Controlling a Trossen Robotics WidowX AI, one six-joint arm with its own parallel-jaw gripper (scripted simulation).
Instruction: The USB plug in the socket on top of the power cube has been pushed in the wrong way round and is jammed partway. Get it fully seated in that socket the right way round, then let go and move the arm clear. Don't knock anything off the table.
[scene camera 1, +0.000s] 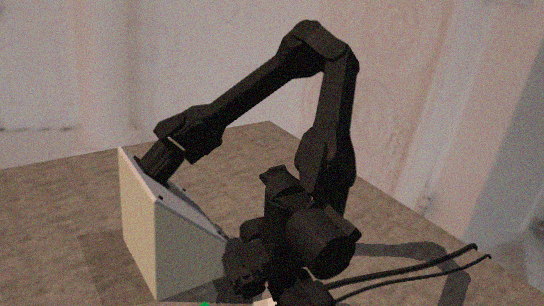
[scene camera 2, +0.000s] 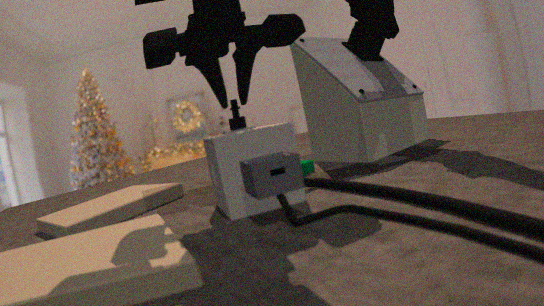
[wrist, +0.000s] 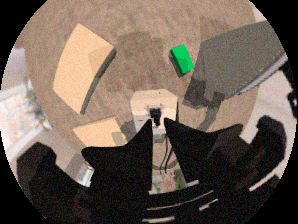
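I can see my gripper (scene camera 2: 234, 106), and the wrist view shows it (wrist: 157, 121) as well. A power cube (wrist: 140, 99) is visible too.
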